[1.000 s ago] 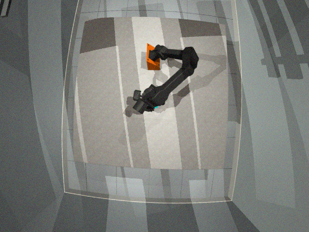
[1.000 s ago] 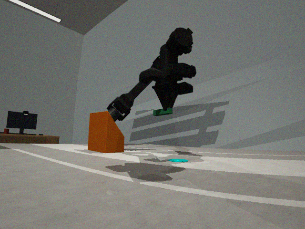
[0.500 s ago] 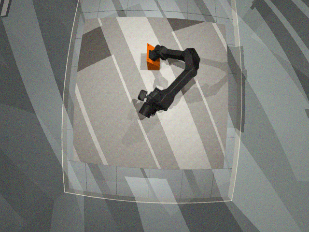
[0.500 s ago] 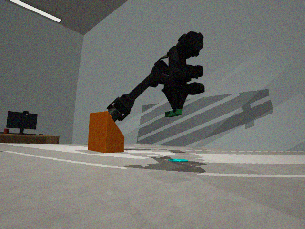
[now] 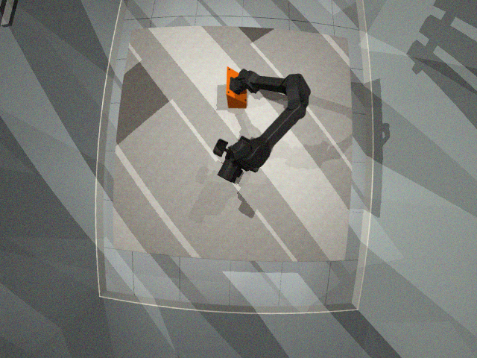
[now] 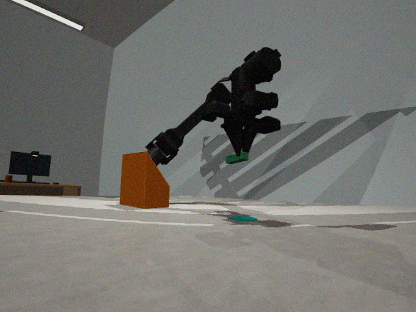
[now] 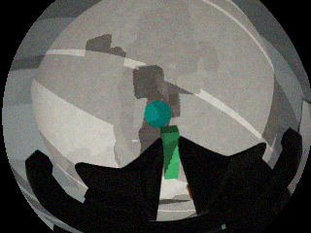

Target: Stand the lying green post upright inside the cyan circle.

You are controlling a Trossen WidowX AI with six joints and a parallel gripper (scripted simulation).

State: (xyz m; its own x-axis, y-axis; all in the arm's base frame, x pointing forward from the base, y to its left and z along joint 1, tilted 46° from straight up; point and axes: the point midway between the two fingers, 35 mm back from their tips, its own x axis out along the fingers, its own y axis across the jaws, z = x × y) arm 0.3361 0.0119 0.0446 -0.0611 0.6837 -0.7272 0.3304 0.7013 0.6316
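My gripper tip is 140 mm above the cyan circle and 10 mm to the right of it. Also, from my gripper tip: green post 20 mm behind, 10 mm to the left.
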